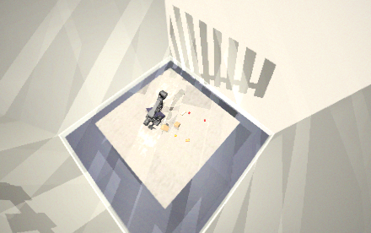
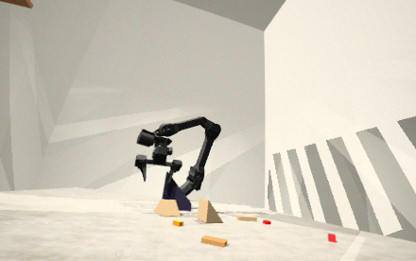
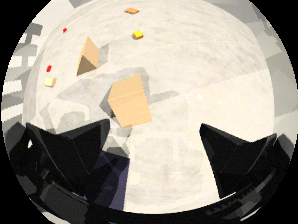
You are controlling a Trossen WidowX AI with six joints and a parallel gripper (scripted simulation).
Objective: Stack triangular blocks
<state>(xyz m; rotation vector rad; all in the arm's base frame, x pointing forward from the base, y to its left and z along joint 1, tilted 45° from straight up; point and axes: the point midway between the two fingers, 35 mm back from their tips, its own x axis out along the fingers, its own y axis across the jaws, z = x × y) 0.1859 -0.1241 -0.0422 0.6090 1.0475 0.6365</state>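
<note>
The tan triangular block lies 30 mm ahead of my gripper tip, 50 mm to the left of it and 80 mm below it. Round my gripper tip: orange cube (200 mm ahead, 90 mm to the left, 100 mm below).
</note>
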